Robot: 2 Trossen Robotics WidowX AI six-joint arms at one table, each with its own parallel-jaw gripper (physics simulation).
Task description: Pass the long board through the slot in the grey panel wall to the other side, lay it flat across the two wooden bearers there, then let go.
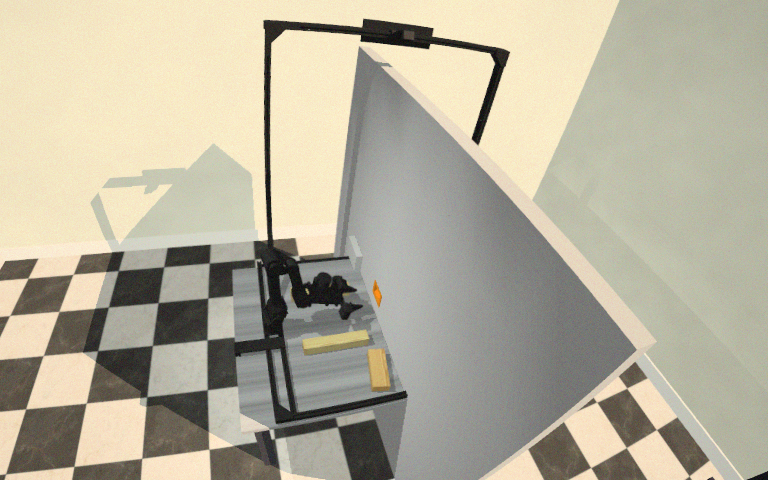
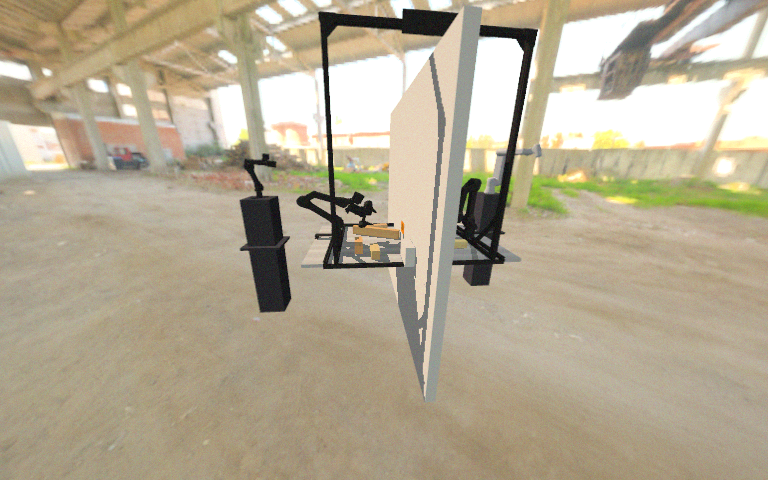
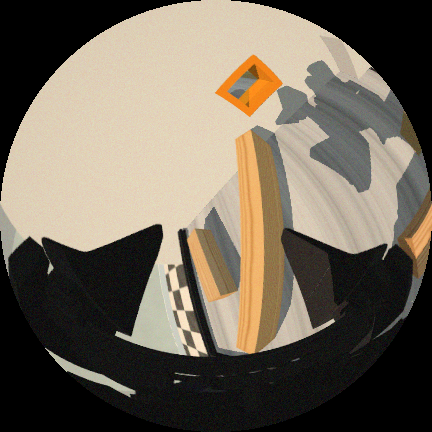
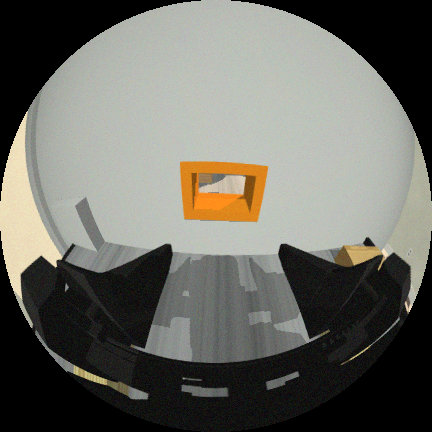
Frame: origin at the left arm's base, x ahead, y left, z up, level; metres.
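Seen in the pictures: left gripper, fingertip midpoint: [image 2: 374,218] [image 3: 224,232]; right gripper, fingertip midpoint: [image 1: 359,298] [image 4: 227,250]; right arm's base at its link origin: [image 1: 272,328] [image 2: 468,236].
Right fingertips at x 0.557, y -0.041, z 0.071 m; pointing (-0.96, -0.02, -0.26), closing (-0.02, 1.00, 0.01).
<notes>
Offsets run from my right fingertips to a thing's top centre. "spot": to the spot under its first point.
The long board @[0.292 m back, 0.148 m left, 0.031 m down] [image 2: 376,231] [image 3: 250,240] lies on the table on the left arm's side of the grey panel wall [image 1: 464,226] [image 2: 416,141]. One end points at the wall below the orange-rimmed slot @[spot: 0.083 m back, 0.016 m right, 0.011 m down] [image 1: 377,294] [image 3: 257,106] [image 4: 221,215]. My left gripper [image 2: 369,217] [image 3: 224,232] is open above the board, holding nothing. My right gripper [image 1: 355,298] [image 4: 227,250] is open and empty, facing the slot from the other side. One yellow wooden bearer [image 1: 335,342] [image 2: 461,243] lies there; the other [image 4: 92,376] is mostly hidden under the right arm.
A wooden block @[0.001 m back, 0.295 m left, 0.052 m down] [image 1: 378,370] [image 4: 357,256] lies by the wall on the right arm's side. On the left arm's side a shorter block @[0.272 m back, 0.290 m left, 0.046 m down] [image 3: 210,265] lies beside the board, and two small blocks @[0.412 m back, 0.110 m right, 0.040 m down] [image 2: 358,245] @[0.321 m back, 0.217 m right, 0.040 m down] [image 2: 374,251] stand nearer the table edge. A black frame [image 1: 267,141] rises around the table.
</notes>
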